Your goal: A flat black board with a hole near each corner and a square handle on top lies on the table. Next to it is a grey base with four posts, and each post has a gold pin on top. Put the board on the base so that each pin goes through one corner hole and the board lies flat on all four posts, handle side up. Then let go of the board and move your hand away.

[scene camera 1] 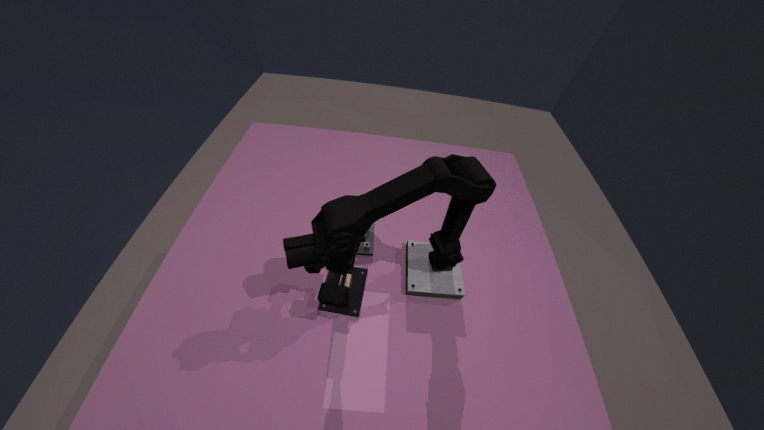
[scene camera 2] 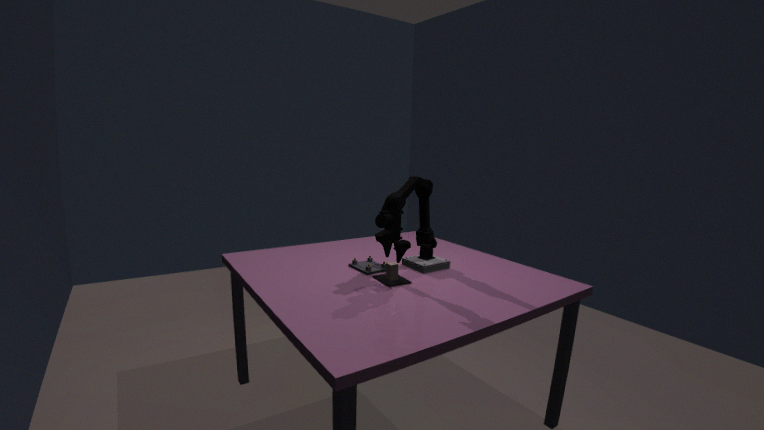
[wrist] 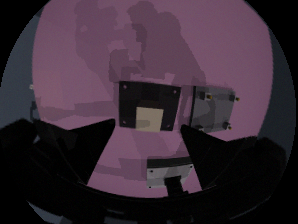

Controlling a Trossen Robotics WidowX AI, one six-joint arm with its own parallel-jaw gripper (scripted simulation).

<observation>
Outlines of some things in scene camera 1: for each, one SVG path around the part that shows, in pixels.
The gripper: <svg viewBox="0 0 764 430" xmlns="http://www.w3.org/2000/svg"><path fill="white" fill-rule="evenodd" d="M360 242L355 243L354 254L346 262L337 263L326 256L321 258L322 263L304 265L308 273L320 273L321 268L324 268L324 266L336 273L334 284L328 282L321 284L317 297L319 303L343 308L347 307L349 288L344 286L346 275L352 275Z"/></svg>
A flat black board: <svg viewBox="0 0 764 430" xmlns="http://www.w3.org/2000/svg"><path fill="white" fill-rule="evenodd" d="M329 270L326 282L334 284L336 273ZM368 269L353 267L352 275L346 275L344 286L349 288L347 307L343 308L327 304L322 307L323 304L319 303L318 310L359 317Z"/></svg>
</observation>
